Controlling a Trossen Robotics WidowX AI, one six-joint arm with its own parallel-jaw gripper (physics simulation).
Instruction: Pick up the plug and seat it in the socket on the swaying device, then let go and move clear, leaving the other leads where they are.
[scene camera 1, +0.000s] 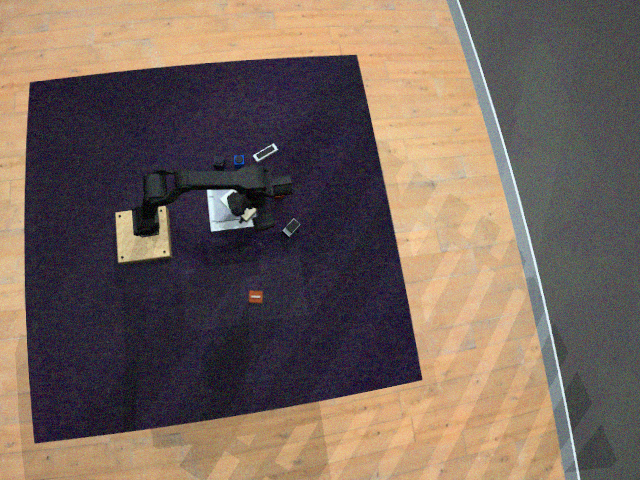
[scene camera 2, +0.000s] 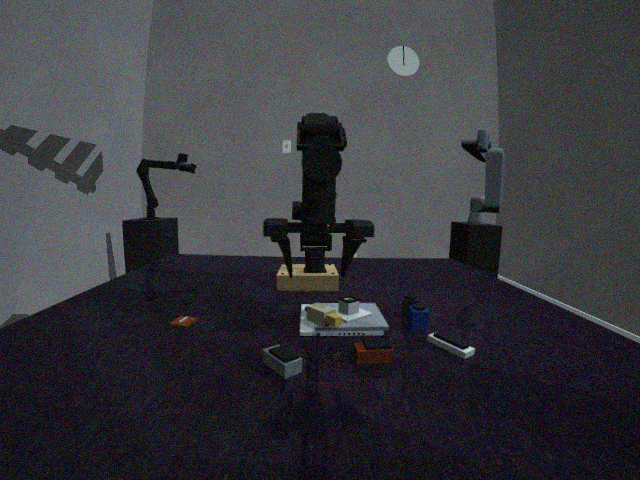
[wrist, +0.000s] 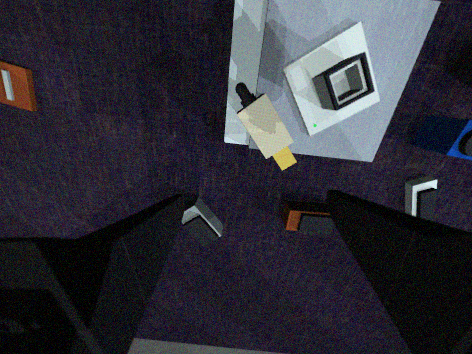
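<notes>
The plug, a beige block (scene camera 1: 249, 213) (scene camera 2: 320, 314) (wrist: 265, 125) with a yellow tip and black tail, lies slanted at the grey device's edge; what it rests on is unclear. The device's grey slab (scene camera 1: 219, 214) (scene camera 2: 377, 311) (wrist: 400, 35) carries a tilted white plate (wrist: 305, 95) with a square hollow socket (scene camera 2: 348, 306) (wrist: 325, 90). The arm covers much of it in scene camera 1. My gripper (scene camera 2: 316, 276) (wrist: 254, 198) is open and empty, above the device. In the wrist view the plug shows beyond the gap between the fingertips.
Around the device lie an orange block with a white bar (scene camera 1: 255, 300) (scene camera 2: 184, 321) (wrist: 22, 87), a silver case (scene camera 2: 282, 365) (wrist: 210, 218), an orange case (scene camera 2: 374, 355) (wrist: 292, 220), a blue block (scene camera 2: 418, 321), a black block (scene camera 1: 219, 162) and a white case (scene camera 2: 451, 347).
</notes>
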